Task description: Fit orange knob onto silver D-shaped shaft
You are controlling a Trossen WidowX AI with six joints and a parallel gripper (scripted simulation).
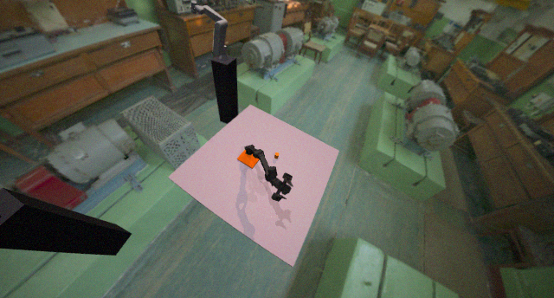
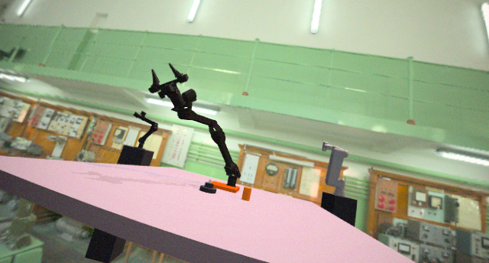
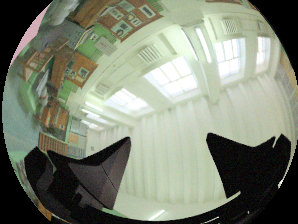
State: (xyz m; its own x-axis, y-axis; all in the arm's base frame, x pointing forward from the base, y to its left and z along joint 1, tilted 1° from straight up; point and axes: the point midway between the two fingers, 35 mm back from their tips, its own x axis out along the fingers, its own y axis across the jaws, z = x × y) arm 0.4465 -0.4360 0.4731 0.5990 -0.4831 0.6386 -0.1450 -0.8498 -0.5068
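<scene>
My gripper tip is now 180 mm past the orange knob, 540 mm to the right of it and 470 mm above it. Also, from my gripper tip: round pedestal: 180 mm behind, 340 mm to the left, 480 mm below.
</scene>
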